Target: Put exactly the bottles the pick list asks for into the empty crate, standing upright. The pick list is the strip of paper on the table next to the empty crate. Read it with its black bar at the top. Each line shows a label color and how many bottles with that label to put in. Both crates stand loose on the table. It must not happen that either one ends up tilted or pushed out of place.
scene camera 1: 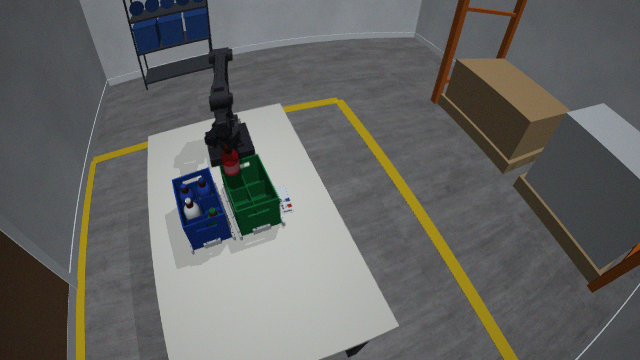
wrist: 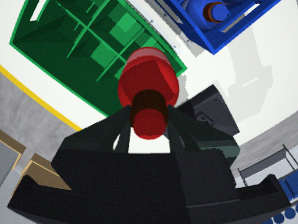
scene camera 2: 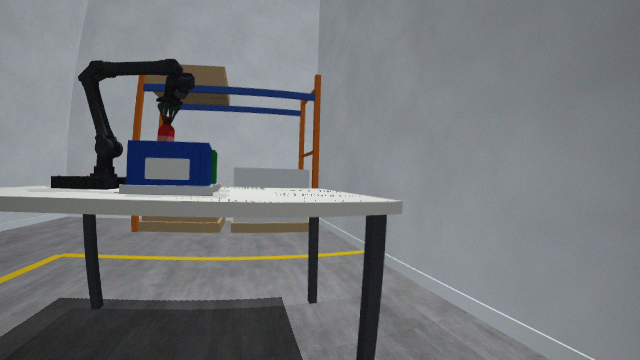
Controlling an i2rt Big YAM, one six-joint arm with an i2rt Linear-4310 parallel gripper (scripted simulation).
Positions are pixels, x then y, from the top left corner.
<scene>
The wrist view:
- my gripper: 149, 110
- green crate: 46, 42
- red bottle: 148, 82
</scene>
